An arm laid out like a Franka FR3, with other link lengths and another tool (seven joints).
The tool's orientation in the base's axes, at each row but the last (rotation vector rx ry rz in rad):
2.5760, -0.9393, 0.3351
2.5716, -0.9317, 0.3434
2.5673, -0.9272, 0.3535
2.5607, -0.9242, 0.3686
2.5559, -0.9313, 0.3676
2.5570, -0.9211, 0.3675
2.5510, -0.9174, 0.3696
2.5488, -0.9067, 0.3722
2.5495, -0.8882, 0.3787
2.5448, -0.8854, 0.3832
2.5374, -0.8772, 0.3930
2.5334, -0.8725, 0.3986
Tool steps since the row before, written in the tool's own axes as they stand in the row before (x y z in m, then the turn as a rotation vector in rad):
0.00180, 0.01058, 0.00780, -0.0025, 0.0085, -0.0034
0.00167, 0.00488, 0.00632, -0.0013, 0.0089, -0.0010
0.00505, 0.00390, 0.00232, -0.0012, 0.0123, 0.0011
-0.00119, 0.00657, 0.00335, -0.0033, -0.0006, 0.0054
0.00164, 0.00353, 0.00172, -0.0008, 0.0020, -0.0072
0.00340, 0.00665, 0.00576, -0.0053, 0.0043, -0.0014
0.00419, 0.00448, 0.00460, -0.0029, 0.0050, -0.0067
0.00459, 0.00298, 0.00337, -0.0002, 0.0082, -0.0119
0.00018, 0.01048, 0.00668, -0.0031, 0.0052, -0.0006
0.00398, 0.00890, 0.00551, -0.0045, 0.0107, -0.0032
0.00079, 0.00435, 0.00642, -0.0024, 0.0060, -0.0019
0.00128, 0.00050, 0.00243, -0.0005, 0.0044, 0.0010
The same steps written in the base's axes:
-0.00488, -0.01180, -0.00359, -0.0078, -0.0031, 0.0045
-0.00133, -0.00711, -0.00377, -0.0069, -0.0051, 0.0028
0.00148, -0.00658, 0.00079, -0.0088, -0.0085, 0.0019
-0.00482, -0.00547, -0.00163, -0.0015, -0.0002, -0.0062
-0.00092, -0.00415, 0.00004, -0.0027, 0.0023, 0.0066
-0.00117, -0.00914, -0.00202, -0.0069, 0.0005, 0.0005
0.00072, -0.00753, -0.00124, -0.0062, 0.0011, 0.0062
0.00190, -0.00613, -0.00039, -0.0068, -0.0002, 0.0128
-0.00578, -0.01065, -0.00275, -0.0058, -0.0018, 0.0009
-0.00201, -0.01100, -0.00068, -0.0106, -0.0037, 0.0042
-0.00137, -0.00656, -0.00397, -0.0059, -0.0021, 0.0025
0.00097, -0.00218, -0.00145, -0.0031, -0.0033, 0.0003

